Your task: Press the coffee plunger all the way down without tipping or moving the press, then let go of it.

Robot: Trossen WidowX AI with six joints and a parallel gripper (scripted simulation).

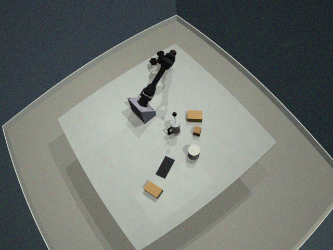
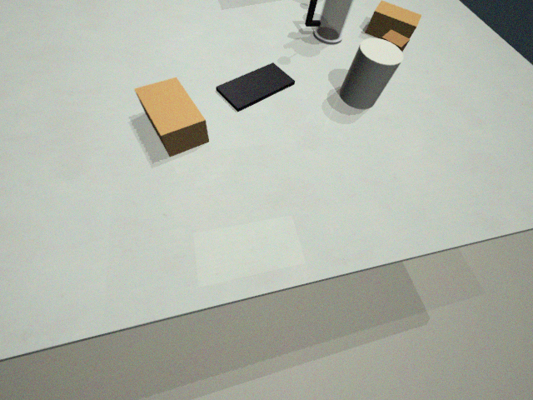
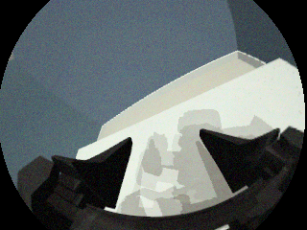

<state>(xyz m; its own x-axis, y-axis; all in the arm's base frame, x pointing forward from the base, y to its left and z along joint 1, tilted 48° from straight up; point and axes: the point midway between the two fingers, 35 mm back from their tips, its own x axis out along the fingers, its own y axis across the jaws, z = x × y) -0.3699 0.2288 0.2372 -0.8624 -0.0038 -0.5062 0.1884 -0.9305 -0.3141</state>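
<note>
The coffee press lies 67 cm ahead of my gripper tip, 22 cm to the right of it and 9 cm above it. Also, from my gripper tip: orange cube 77 cm ahead, 8 cm to the right, 1 cm below.
</note>
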